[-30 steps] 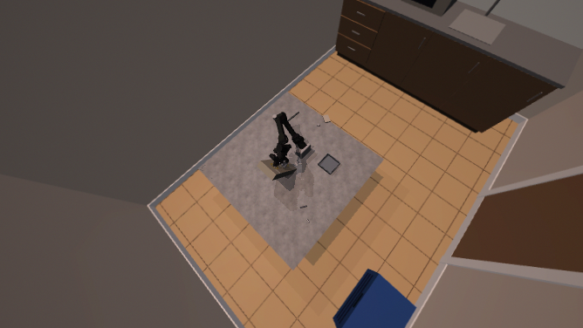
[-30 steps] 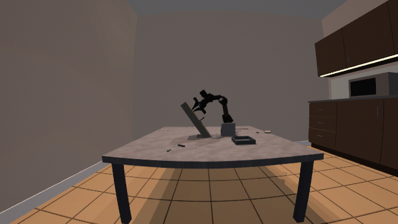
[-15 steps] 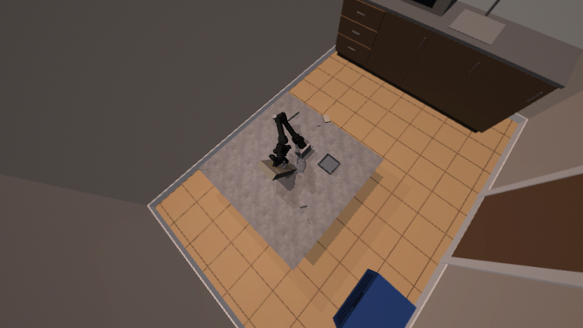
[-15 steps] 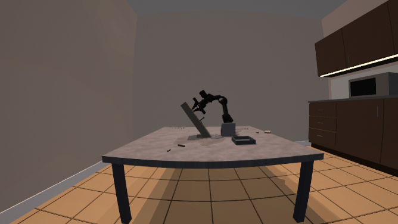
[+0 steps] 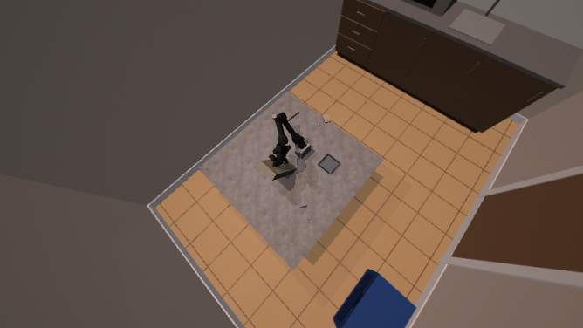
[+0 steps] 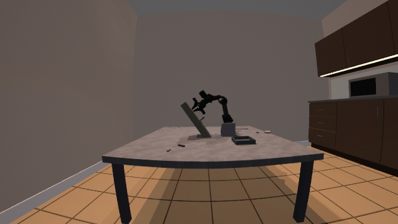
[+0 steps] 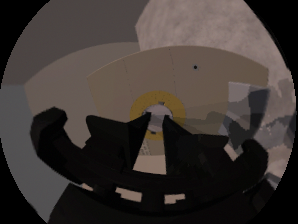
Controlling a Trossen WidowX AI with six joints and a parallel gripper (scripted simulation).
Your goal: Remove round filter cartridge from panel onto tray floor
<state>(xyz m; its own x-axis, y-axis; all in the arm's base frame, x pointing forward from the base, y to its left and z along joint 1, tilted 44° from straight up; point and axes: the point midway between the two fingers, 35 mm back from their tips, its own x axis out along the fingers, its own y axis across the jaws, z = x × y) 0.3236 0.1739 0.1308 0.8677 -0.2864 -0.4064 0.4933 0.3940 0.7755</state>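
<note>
Now: gripper tip 10 mm short of the round filter cartridge and 10 mm above it. Round my gripper tip: dark square tray: 450 mm behind, 240 mm to the left, 240 mm below; then tan service panel: 80 mm below, 40 mm behind; then small tan block: 810 mm behind, 240 mm below, 140 mm to the right.
</note>
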